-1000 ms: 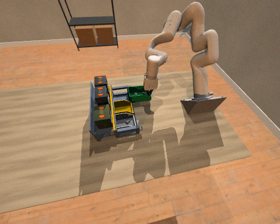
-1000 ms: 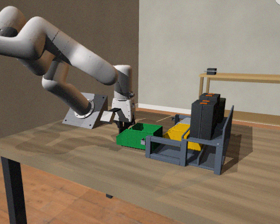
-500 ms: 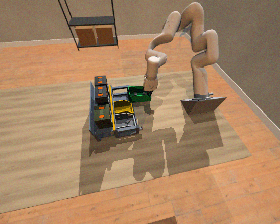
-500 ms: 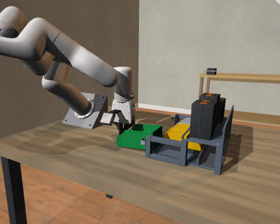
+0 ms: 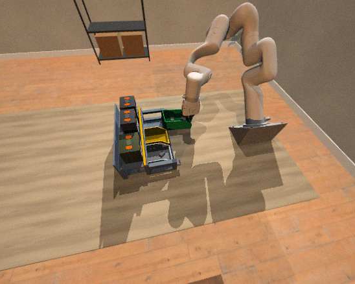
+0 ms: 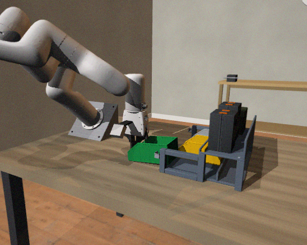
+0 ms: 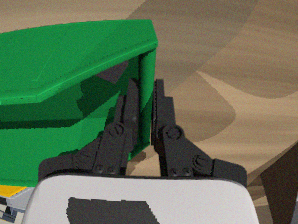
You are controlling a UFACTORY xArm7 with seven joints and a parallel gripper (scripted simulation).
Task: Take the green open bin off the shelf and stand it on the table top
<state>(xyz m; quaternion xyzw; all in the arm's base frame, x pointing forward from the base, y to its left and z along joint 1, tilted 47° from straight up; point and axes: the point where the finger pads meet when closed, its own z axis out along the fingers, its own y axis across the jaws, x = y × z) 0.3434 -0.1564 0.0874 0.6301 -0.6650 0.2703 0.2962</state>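
The green open bin lies 8 cm ahead of my hand. Also, from my hand: yellow bin: 24 cm ahead, 10 cm to the left; then grey bin: 25 cm ahead, 22 cm to the left.
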